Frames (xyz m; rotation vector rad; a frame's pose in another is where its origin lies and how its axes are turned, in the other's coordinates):
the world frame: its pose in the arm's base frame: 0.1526 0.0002 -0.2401 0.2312 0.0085 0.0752
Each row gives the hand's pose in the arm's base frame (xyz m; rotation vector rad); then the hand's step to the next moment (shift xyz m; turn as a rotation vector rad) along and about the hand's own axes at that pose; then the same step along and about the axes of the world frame.
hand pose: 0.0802 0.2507 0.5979 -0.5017 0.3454 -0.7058
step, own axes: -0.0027 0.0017 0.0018 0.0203 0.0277 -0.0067
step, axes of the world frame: 0.0001 0.0037 0.0001 0.0261 -0.0054 -0.0227
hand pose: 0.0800 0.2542 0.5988 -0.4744 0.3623 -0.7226
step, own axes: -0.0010 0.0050 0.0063 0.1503 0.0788 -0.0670
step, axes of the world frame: 0.0054 0.0059 0.0015 0.1099 -0.1071 -0.0986
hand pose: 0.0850 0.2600 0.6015 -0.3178 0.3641 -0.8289
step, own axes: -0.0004 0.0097 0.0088 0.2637 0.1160 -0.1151
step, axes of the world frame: 0.0104 0.0076 0.0023 0.1784 -0.1978 -0.1591
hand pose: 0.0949 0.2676 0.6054 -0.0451 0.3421 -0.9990
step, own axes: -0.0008 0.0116 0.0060 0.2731 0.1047 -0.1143
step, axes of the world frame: 0.0113 0.0061 0.0023 0.1730 -0.2109 -0.1555
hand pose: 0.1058 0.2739 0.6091 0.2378 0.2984 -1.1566
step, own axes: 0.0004 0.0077 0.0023 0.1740 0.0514 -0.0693
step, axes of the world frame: 0.0076 0.0018 0.0019 0.0960 -0.1396 -0.0949
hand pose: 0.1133 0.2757 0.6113 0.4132 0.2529 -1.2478
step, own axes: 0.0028 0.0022 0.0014 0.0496 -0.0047 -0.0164
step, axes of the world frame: 0.0027 -0.0025 0.0011 0.0084 -0.0447 -0.0261
